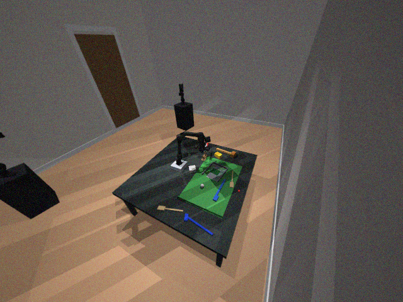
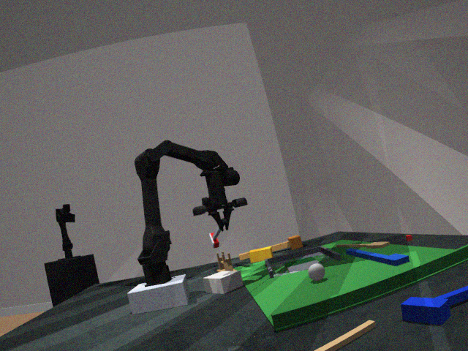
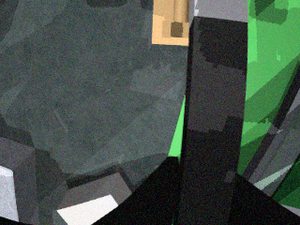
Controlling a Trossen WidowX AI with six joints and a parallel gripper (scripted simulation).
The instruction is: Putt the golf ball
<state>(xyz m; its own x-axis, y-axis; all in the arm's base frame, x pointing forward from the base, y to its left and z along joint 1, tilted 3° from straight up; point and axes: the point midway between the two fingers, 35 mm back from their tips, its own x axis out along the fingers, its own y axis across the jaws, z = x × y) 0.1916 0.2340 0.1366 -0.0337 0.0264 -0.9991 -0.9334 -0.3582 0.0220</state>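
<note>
Right now the white block is 190 mm to the right of my gripper tip, 140 mm below it and 10 mm behind it. The rest, counted from my gripper tip: white golf ball 320 mm to the right, 240 mm ahead, 140 mm below; then small red cube 590 mm ahead, 150 mm below, 130 mm to the right; then green mat 290 mm ahead, 170 mm to the right, 160 mm below.
</note>
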